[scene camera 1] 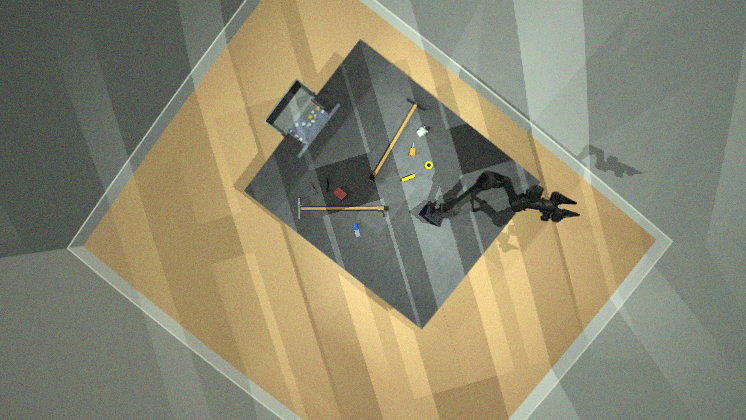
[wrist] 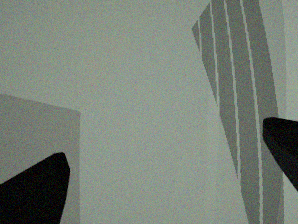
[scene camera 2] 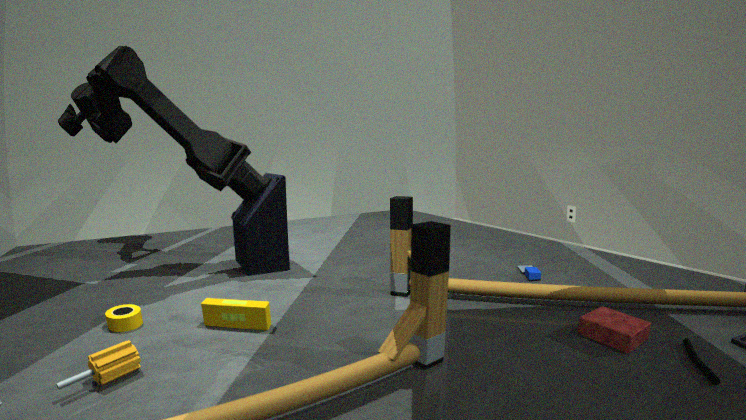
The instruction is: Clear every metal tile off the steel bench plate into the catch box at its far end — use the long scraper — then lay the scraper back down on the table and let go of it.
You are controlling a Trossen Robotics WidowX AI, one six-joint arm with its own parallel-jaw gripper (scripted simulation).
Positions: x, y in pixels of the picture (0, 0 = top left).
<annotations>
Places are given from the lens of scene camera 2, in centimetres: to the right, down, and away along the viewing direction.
red block (scene camera 2: 623, 332): 28, 14, 36
yellow tape ring (scene camera 2: 122, 318): -32, 14, 42
The marked spots on the red block and the yellow tape ring are 60 cm apart.
</annotations>
